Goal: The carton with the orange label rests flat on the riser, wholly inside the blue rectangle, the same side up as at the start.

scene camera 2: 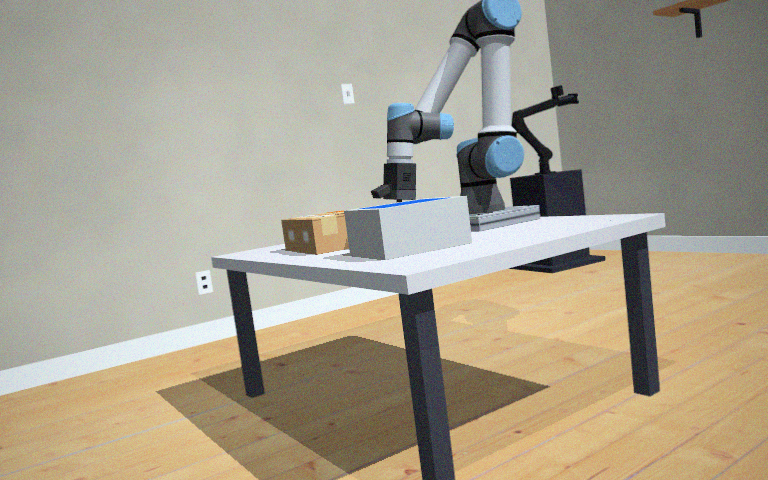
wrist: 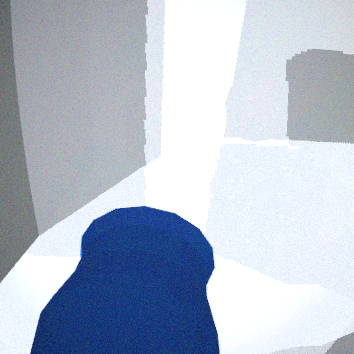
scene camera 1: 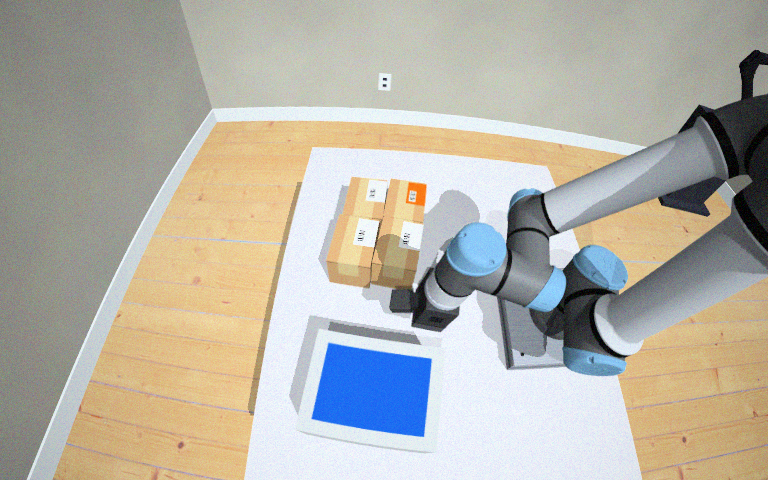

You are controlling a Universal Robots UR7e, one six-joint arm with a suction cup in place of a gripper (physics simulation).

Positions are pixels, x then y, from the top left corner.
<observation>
My suction cup point(wrist: 142, 274) carries nothing. The cup is 19 cm from the middle of a riser point(scene camera 1: 360, 390), level with it.
</observation>
